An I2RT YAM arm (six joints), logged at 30 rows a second.
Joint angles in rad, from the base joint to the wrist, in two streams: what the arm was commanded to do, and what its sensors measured. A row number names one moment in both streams.
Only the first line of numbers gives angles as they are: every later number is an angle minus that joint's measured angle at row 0.
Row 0, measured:
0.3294, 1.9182, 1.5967, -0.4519, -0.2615, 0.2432
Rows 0 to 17, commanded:
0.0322, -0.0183, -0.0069, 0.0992, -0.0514, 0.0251
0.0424, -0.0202, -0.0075, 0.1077, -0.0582, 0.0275
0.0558, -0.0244, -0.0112, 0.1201, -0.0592, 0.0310
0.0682, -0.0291, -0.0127, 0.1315, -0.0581, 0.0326
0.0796, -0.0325, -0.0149, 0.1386, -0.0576, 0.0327
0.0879, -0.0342, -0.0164, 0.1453, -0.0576, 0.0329
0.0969, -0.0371, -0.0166, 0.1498, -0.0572, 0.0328
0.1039, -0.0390, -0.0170, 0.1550, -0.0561, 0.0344
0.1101, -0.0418, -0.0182, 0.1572, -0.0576, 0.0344
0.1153, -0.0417, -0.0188, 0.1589, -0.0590, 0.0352
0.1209, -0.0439, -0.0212, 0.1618, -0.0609, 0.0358
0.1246, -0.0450, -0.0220, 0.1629, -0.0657, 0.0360
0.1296, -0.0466, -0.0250, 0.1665, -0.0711, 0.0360
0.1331, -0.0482, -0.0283, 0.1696, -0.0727, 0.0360
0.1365, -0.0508, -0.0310, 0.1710, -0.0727, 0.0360
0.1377, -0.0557, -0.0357, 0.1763, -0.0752, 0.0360
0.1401, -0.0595, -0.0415, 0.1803, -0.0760, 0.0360
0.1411, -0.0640, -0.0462, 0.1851, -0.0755, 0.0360
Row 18, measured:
0.1354, -0.0457, -0.0382, 0.1149, -0.0549, 0.0358
